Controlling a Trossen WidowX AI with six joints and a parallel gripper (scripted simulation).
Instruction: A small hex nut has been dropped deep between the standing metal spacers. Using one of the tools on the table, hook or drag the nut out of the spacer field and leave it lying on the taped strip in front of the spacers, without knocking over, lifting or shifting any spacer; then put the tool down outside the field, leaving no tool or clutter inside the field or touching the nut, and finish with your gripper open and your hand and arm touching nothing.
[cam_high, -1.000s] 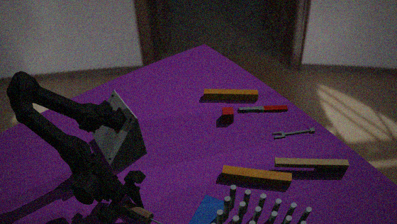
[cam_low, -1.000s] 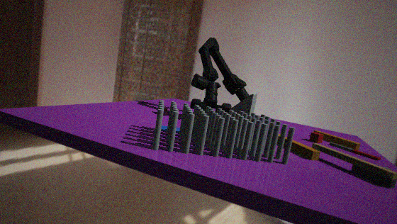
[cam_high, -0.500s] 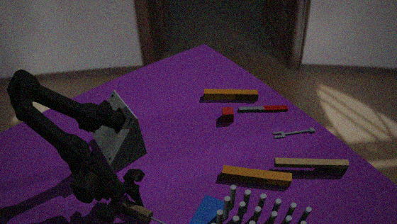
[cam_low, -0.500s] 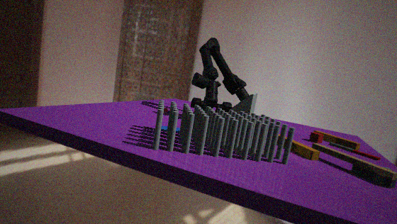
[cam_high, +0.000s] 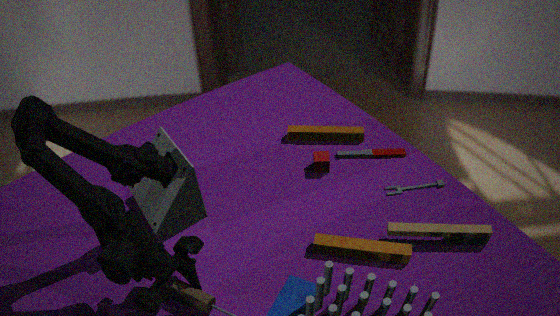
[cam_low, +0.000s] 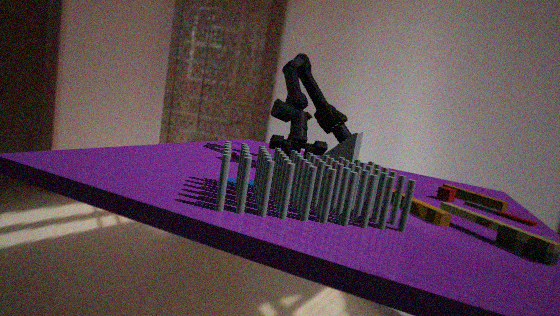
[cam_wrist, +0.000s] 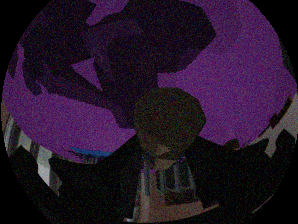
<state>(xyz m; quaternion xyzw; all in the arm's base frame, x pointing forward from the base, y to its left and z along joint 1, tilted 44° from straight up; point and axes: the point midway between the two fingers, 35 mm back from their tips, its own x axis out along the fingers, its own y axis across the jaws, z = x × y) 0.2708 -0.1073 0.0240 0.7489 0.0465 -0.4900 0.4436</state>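
Now: gripper tip 90 mm past the small red thing, 290 mm to the left of it and 20 mm above it. From my gripper tip the other things lie so: red block 190 mm behind, 460 mm to the left, 10 mm below; blue taped strip 180 mm ahead, 50 mm to the left, 30 mm below; thin rod 90 mm ahead, 50 mm to the left.
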